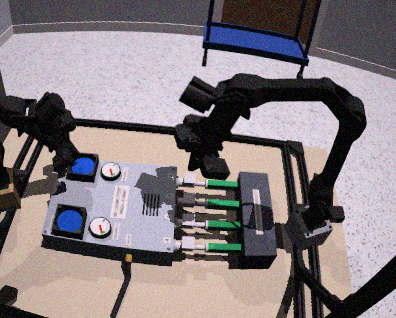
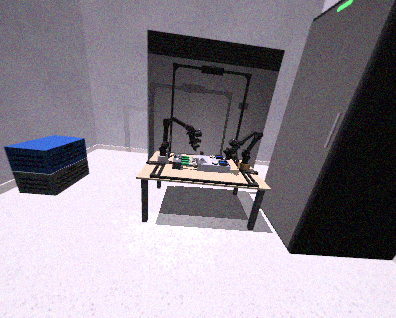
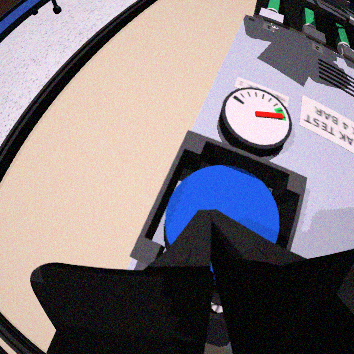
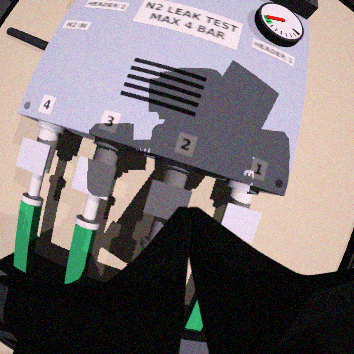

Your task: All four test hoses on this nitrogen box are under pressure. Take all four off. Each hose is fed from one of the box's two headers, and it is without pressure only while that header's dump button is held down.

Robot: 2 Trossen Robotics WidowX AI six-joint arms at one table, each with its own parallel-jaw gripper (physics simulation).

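Seen in the pictures: left gripper, fingertip midpoint: (image 1: pixel 79 155) (image 2: pixel 224 160) (image 3: pixel 206 218); right gripper, fingertip midpoint: (image 1: pixel 189 170) (image 2: pixel 195 151) (image 4: pixel 186 216); left arm's base, origin of the base link: (image 2: pixel 244 163); right arm's base, origin of the base link: (image 1: pixel 313 219) (image 2: pixel 162 154).
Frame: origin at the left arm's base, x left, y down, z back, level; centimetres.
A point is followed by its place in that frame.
The grey nitrogen box (image 1: pixel 133 217) @[y 0.4, x -22.3, z -38.8 cm] (image 2: pixel 210 164) @[y 0.3, x -4.9, z -43.1 cm] (image 4: pixel 105 70) @[y 0.4, x -24.9, z -42.2 cm] has four green hoses plugged into ports 1 to 4: hose 1 (image 1: pixel 222 183) @[y 1.8, x -17.4, z -65.8 cm], hose 2 (image 1: pixel 223 204) @[y 1.9, x -24.2, z -63.1 cm], hose 3 (image 1: pixel 223 224) @[y 1.9, x -30.2, z -60.3 cm] (image 4: pixel 79 253) @[y 1.9, x -29.5, z -59.5 cm] and hose 4 (image 1: pixel 224 247) @[y 1.9, x -36.9, z -57.7 cm] (image 4: pixel 26 232) @[y 1.9, x -35.8, z -57.3 cm]. My left gripper (image 1: pixel 65 164) (image 2: pixel 229 153) (image 3: pixel 206 218) @[y -4.5, x -1.3, z -28.5 cm] is shut and empty, fingertips just above the far blue dump button (image 1: pixel 84 165) @[y -1.2, x -2.5, z -29.4 cm] (image 3: pixel 225 197) @[y -1.2, x -3.0, z -30.3 cm]. The header 1 gauge (image 1: pixel 110 171) @[y -1.2, x -6.9, z -36.5 cm] (image 3: pixel 255 119) @[y -1.1, x -5.8, z -36.2 cm] (image 4: pixel 279 22) @[y -1.1, x -6.6, z -37.2 cm] has its needle at the green mark. My right gripper (image 1: pixel 210 167) (image 2: pixel 195 143) (image 4: pixel 186 216) @[y -9.6, x -19.5, z -54.3 cm] is shut and empty, above the couplers of hoses 1 and 2.
A second blue button (image 1: pixel 69 221) @[y -1.2, x -20.4, z -21.5 cm] and gauge (image 1: pixel 99 227) @[y -1.1, x -24.0, z -29.2 cm] sit at the box's near left. A dark block (image 1: pixel 256 214) @[y 0.4, x -31.2, z -69.3 cm] holds the hose ends. A black supply hose (image 1: pixel 122 284) @[y 7.0, x -37.6, z -30.3 cm] leaves the front. A black rail (image 1: pixel 133 127) @[y 6.8, x 17.6, z -49.6 cm] frames the table. A blue cart (image 1: pixel 253 41) stands behind.
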